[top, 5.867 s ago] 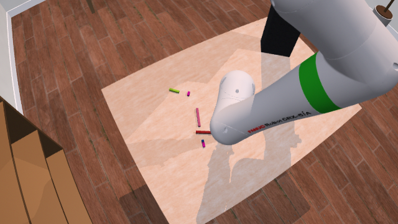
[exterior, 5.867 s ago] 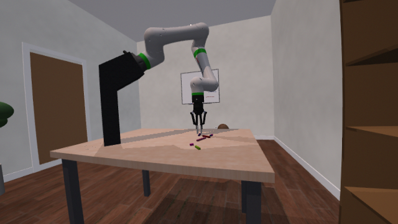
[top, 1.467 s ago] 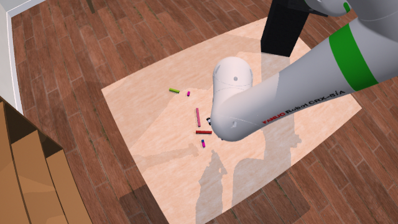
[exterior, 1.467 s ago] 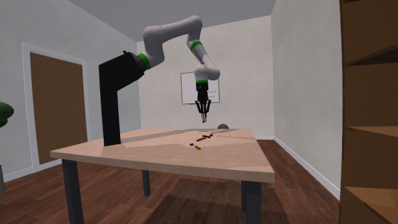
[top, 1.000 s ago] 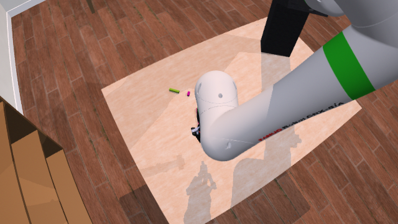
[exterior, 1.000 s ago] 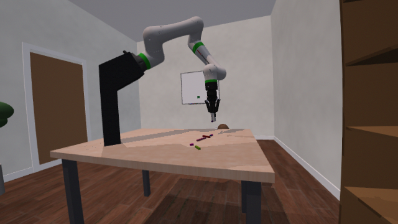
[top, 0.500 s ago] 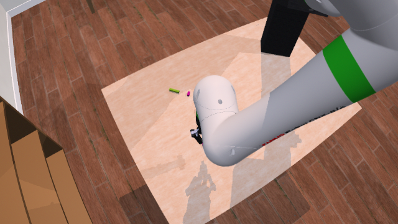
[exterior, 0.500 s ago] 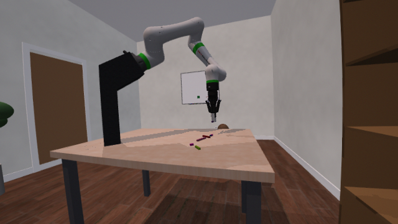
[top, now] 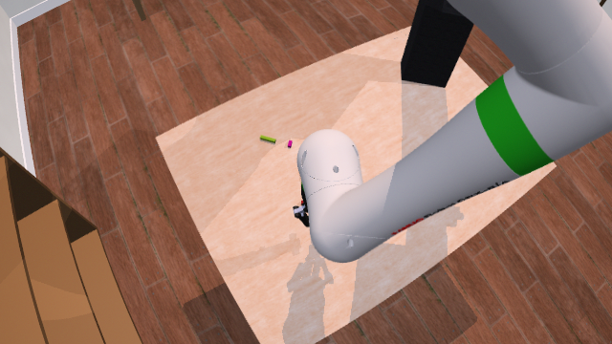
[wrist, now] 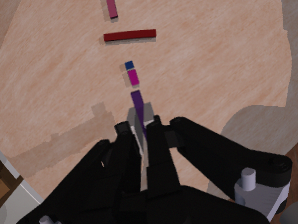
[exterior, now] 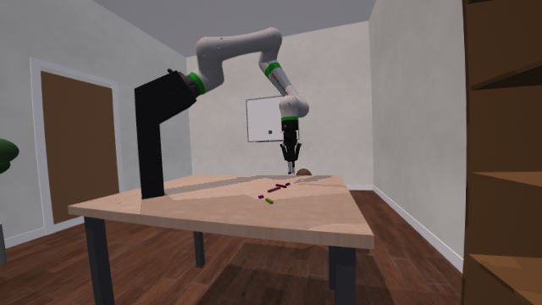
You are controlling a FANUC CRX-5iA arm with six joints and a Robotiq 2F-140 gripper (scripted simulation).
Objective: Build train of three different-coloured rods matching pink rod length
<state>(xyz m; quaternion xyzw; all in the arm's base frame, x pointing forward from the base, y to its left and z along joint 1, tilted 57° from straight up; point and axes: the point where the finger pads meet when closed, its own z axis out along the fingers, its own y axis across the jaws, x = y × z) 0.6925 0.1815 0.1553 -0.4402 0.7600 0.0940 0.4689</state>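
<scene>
The blue rod is 90 mm below my hand, 60 mm to the right of it and 10 mm behind it. Also, from my hand: red rod: 90 mm to the right, 90 mm below, 30 mm behind; purple rod: 30 mm below; pink rod: 170 mm to the right, 90 mm below, 40 mm behind.
</scene>
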